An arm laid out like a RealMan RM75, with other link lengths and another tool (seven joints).
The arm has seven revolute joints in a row. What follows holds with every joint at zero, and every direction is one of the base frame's. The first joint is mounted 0.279 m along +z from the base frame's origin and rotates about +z. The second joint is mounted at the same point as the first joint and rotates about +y. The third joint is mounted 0.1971 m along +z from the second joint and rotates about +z. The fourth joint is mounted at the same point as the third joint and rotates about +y. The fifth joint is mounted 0.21 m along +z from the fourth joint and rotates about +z. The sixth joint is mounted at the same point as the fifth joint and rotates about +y. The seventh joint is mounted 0.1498 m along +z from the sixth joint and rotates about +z. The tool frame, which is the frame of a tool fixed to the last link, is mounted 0.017 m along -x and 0.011 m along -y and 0.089 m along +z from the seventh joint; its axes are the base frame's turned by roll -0.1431, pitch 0 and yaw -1.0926 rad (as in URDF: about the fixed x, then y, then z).
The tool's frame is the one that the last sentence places.
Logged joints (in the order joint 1, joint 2, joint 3, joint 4, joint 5, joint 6, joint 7), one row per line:
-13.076 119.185 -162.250 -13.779 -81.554 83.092 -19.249
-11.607 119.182 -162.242 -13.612 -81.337 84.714 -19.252
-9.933 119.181 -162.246 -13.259 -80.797 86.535 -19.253
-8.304 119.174 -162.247 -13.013 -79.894 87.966 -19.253
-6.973 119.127 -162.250 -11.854 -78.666 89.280 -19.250
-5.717 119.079 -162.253 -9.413 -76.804 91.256 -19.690
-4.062 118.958 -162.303 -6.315 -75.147 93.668 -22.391
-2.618 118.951 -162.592 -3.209 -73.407 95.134 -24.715
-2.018 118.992 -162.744 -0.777 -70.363 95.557 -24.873
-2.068 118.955 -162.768 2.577 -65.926 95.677 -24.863
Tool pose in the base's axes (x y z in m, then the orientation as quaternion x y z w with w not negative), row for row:
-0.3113 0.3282 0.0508 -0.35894 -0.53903 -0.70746 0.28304
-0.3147 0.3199 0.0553 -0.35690 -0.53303 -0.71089 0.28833
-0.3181 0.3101 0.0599 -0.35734 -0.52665 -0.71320 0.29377
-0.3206 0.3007 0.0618 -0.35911 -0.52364 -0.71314 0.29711
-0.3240 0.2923 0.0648 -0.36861 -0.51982 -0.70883 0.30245
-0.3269 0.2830 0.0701 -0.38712 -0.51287 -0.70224 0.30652
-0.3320 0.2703 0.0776 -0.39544 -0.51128 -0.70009 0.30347
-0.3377 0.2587 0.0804 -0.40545 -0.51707 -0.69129 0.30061
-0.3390 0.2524 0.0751 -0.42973 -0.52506 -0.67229 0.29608
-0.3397 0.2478 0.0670 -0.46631 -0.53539 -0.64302 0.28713
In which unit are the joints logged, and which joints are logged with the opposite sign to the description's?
The joints are logged in degrees. Opposite sign: joint 2, joint 3, joint 4.
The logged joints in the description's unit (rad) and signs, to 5 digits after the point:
-0.22822 -2.08017 2.83180 0.24049 -1.42339 1.45023 -0.33596
-0.20258 -2.08012 2.83166 0.23757 -1.41960 1.47854 -0.33601
-0.17336 -2.08010 2.83173 0.23141 -1.41017 1.51032 -0.33603
-0.14493 -2.07998 2.83174 0.22712 -1.39441 1.53530 -0.33603
-0.12170 -2.07916 2.83180 0.20689 -1.37298 1.55823 -0.33598
-0.09978 -2.07832 2.83185 0.16429 -1.34048 1.59272 -0.34366
-0.07090 -2.07621 2.83272 0.11022 -1.31156 1.63482 -0.39080
-0.04569 -2.07609 2.83777 0.05601 -1.28119 1.66040 -0.43136
-0.03522 -2.07680 2.84042 0.01356 -1.22807 1.66778 -0.43412
-0.03609 -2.07616 2.84084 -0.04498 -1.15063 1.66988 -0.43394

